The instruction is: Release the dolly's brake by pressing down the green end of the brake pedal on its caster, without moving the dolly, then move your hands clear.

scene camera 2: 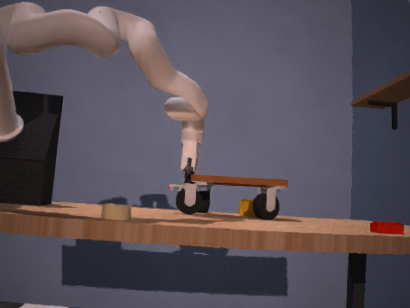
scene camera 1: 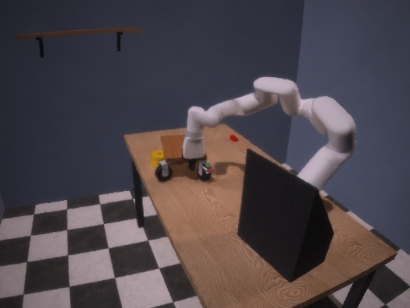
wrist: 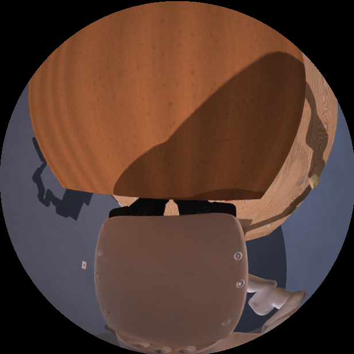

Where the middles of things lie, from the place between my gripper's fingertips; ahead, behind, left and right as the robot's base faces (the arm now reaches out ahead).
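Dolly [scene camera 2: 266, 206]: 13 cm ahead of my hand, 1 cm to the left of it and 1 cm below it.
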